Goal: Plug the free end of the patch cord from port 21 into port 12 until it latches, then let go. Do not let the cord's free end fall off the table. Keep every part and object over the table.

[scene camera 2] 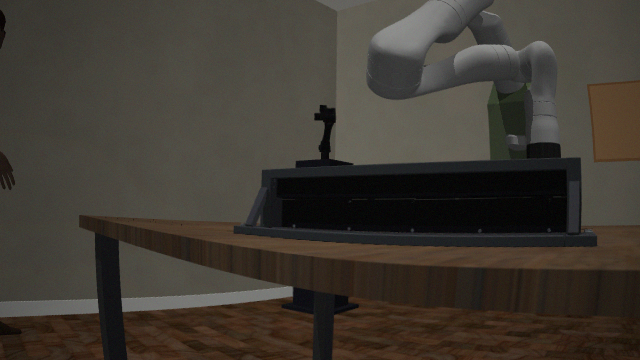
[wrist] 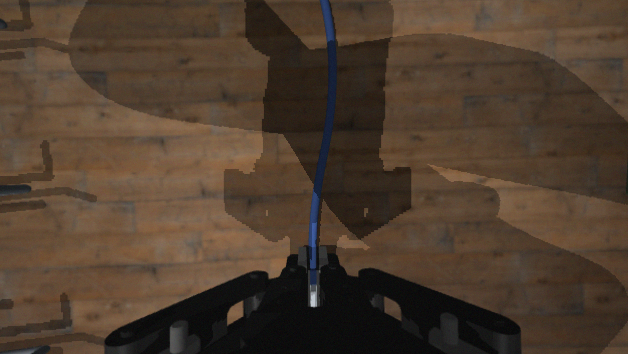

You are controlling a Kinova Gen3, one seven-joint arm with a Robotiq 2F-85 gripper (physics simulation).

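Pixels of known places: gripper, fingertip midpoint: (wrist: 312, 260); arm's base, origin of the base link: (scene camera 2: 510, 84).
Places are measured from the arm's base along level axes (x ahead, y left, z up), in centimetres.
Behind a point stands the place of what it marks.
The blue patch cord (wrist: 331, 90) @[x 26.5, y -0.2, z -37.6 cm] runs from the top edge of the wrist view down to my gripper (wrist: 312, 260) @[x 29.0, y 11.2, z -37.8 cm]. My gripper is shut on the cord's free-end plug (wrist: 313, 296) @[x 29.2, y 13.3, z -37.1 cm]. The plug's clear tip shows just behind the fingertips, in line with the cord. The fingers point down over the wooden table. In scene camera 2 the dark patch panel (scene camera 2: 425, 167) @[x 59.3, y -2.6, z -28.8 cm] stands on the table and hides the fingers; the dark top of the gripper shows above its right end. Ports 12 and 21 and the cord's plugged end do not show in either view.
Grey rod ends (wrist: 14, 189) @[x 45.8, y 4.4, z -36.0 cm] reach in from the left edge of the wrist view. The wooden table (scene camera 2: 200, 245) @[x 78.8, y -20.9, z -38.9 cm] carries the panel, with its front edge near the scene camera. A small black arm on a stand (scene camera 2: 326, 130) is behind the panel. A person's hand (scene camera 2: 6, 172) shows at far left.
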